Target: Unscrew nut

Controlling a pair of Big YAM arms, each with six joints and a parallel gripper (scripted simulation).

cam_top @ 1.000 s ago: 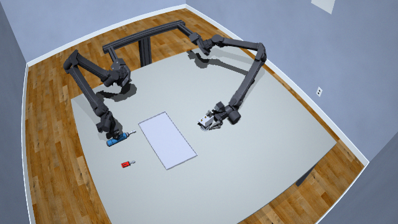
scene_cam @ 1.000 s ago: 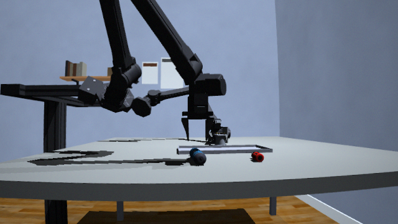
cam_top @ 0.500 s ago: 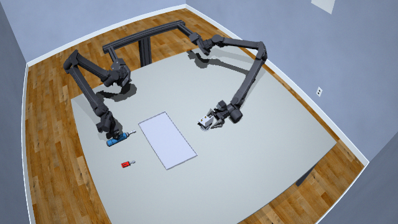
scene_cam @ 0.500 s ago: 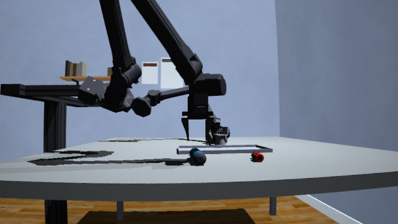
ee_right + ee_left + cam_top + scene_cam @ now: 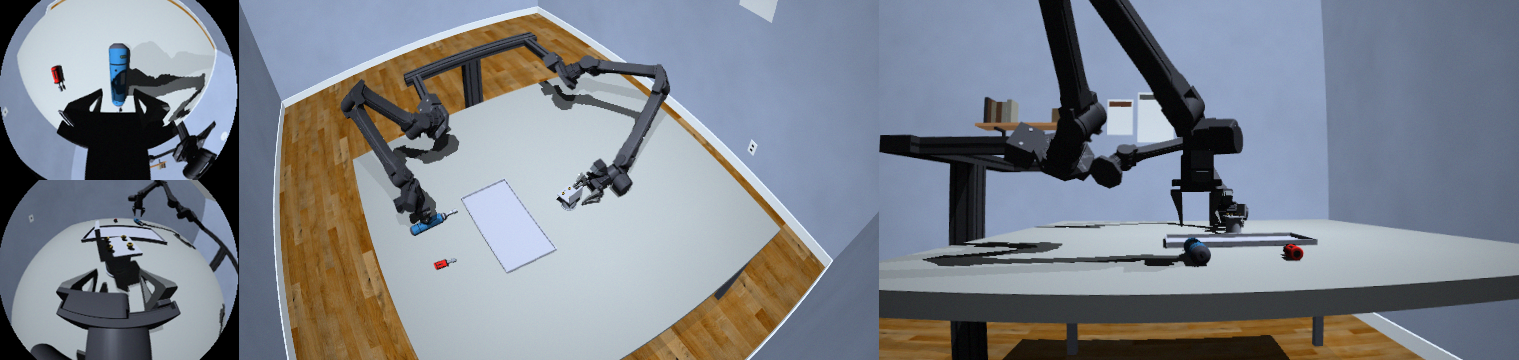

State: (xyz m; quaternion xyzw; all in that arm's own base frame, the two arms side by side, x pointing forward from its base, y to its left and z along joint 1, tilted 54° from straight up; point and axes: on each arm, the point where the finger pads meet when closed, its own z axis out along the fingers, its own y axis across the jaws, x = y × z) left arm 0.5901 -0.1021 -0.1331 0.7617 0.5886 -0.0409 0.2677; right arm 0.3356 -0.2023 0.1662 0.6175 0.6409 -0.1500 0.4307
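Right now the bracket is 40 mm to the right of my left hand and 40 mm above it. From my left hand the other things lie so: red tool (30 mm ahead, 630 mm to the right, 20 mm below).
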